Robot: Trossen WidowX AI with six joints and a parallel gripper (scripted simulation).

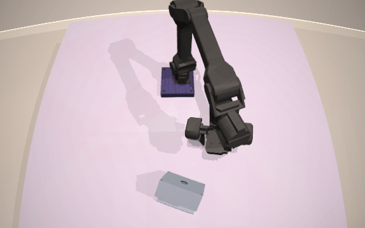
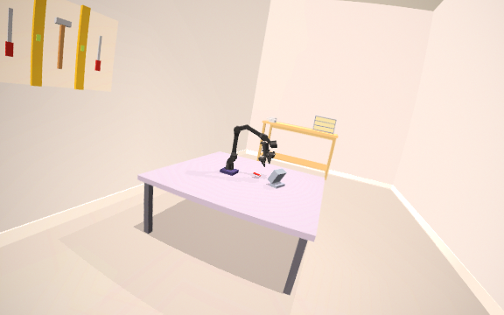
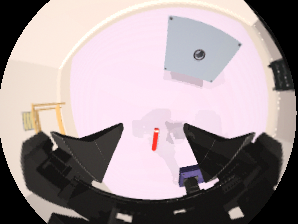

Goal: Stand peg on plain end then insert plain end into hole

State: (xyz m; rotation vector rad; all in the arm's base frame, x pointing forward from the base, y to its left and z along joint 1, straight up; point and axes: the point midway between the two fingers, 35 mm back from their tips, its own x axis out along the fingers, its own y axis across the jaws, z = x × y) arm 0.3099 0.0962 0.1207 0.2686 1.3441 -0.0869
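My gripper tip is now 110 mm above the peg, 70 mm past it and 20 mm to the right of it. Round my gripper tip: grey sloped panel: 130 mm ahead, 120 mm to the right, 30 mm below.
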